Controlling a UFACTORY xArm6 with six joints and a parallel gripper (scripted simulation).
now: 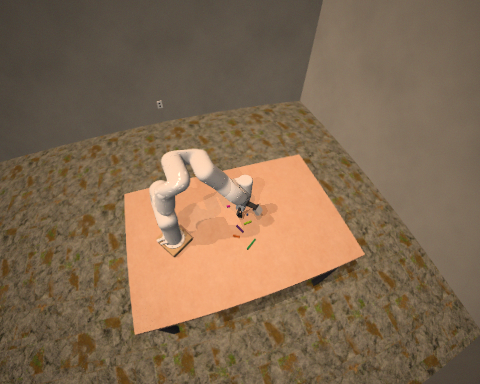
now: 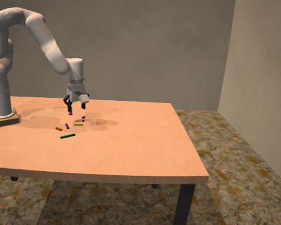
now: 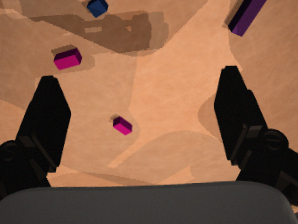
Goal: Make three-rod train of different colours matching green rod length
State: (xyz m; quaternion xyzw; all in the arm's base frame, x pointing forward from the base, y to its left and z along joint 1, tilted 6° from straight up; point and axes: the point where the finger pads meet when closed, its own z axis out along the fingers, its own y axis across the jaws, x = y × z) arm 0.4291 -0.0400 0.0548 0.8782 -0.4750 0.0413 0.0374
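Now: hand 7 cm above the blue rod and 3 cm short of it. From my hand the other things lie so: orange rod (10 cm to the right, 10 cm behind, 7 cm below); lime rod (7 cm below, 5 cm to the right, 1 cm ahead); purple rod (7 cm to the right, 7 cm below, 6 cm behind).
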